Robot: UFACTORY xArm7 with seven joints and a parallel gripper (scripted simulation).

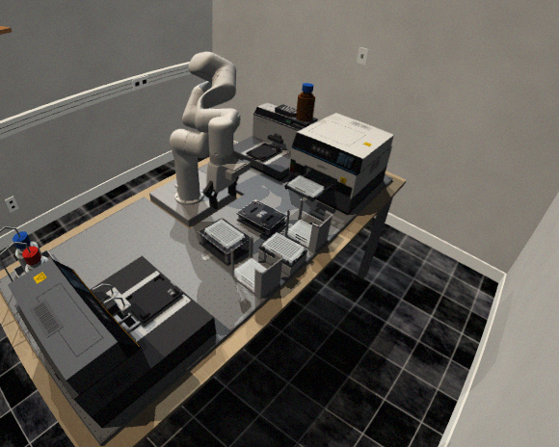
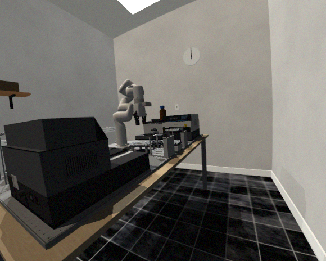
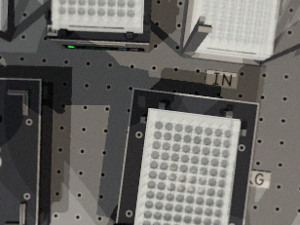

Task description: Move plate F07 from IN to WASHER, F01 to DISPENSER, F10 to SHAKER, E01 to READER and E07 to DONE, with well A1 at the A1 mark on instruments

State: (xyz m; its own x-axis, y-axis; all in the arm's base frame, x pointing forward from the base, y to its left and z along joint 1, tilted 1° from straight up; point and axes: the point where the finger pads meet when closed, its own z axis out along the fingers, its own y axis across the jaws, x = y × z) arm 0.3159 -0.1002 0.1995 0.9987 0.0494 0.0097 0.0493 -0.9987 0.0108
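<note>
The regrip nest RG is 170 mm below my hand. Also, from my hand: nest N6: 10 mm ahead, 210 mm to the left, 190 mm below; DONE label: 110 mm ahead, 250 mm to the left, 220 mm below; RG label: 10 mm behind, 80 mm to the right, 220 mm below.
</note>
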